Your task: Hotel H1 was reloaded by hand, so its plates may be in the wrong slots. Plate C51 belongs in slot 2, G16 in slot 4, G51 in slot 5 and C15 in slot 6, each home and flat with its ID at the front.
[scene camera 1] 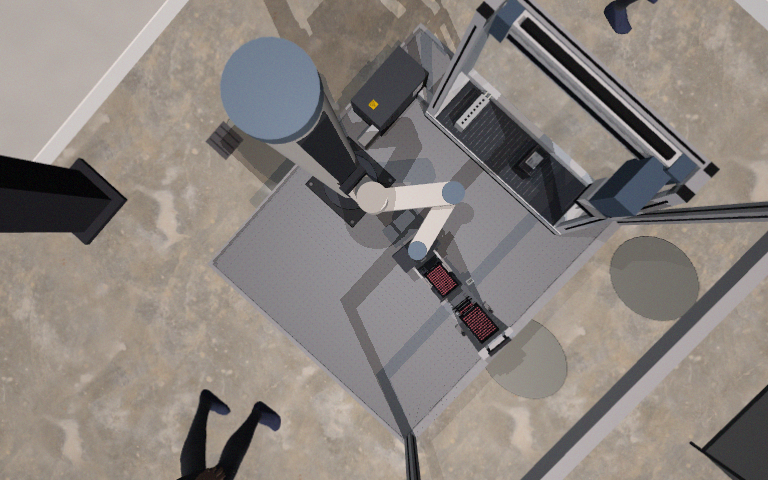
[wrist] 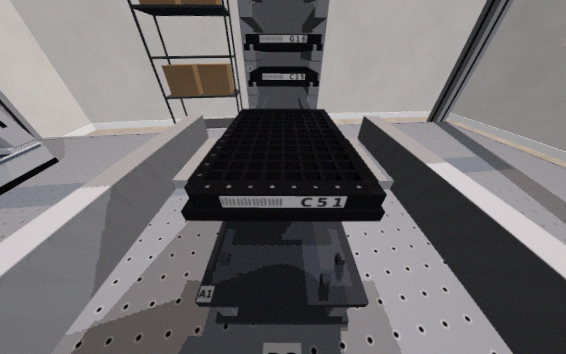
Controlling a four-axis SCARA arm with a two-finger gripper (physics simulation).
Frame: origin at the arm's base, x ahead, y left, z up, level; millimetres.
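Where they show: gripper, fingertip midpoint: (scene camera 1: pixel 440 279) (wrist: pixel 283 130).
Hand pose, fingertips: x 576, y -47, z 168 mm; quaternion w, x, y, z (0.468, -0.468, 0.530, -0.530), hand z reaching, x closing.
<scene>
Things, the pixels of their top centre, and the offset from my fingertips. "spot": a spot on its surface instead.
- Black plate C51, middle of its top: (wrist: pixel 283 132) (scene camera 1: pixel 441 280) dx +6, dy -1, dz -4 mm
- dark nest, middle of its top: (wrist: pixel 282 205) (scene camera 1: pixel 439 278) dx +13, dy -1, dz -85 mm
- C15, middle of its top: (wrist: pixel 283 68) dx +184, dy -23, dz +23 mm
- plate with red wells, middle of its top: (scene camera 1: pixel 479 323) dx +184, dy -23, dz +129 mm
- dark box, surface spot: (scene camera 1: pixel 390 87) spot: dx -690, dy +447, dz -40 mm
- framed enclosure, surface spot: (scene camera 1: pixel 492 180) spot: dx -99, dy +489, dz -154 mm
Black plate C51 (scene camera 1: pixel 441 279) (wrist: pixel 282 155) is level in my gripper (scene camera 1: pixel 434 270) (wrist: pixel 283 130), which is shut on it; its ID faces the wrist camera. It hangs above a dark nest (wrist: pixel 280 290) marked A1, with a gap below. Hotel H1 (scene camera 1: pixel 498 343) (wrist: pixel 283 98) stands beyond the plate's far end. In the wrist view, G16 (wrist: pixel 283 40) is in a hotel slot directly above C15 (wrist: pixel 283 77), both looking flat with IDs at the front. Their slot numbers are not readable. A plate with red wells (scene camera 1: pixel 479 322) is on top in the hotel; its ID is hidden from above.
A dark box (scene camera 1: pixel 390 87) with a yellow sticker stands by the arm's column. A framed enclosure (scene camera 1: pixel 492 180) stands along the table's upper right side. A person's legs (scene camera 1: pixel 195 438) show at lower left. A shelf rack (wrist: pixel 195 96) stands behind the hotel.
</scene>
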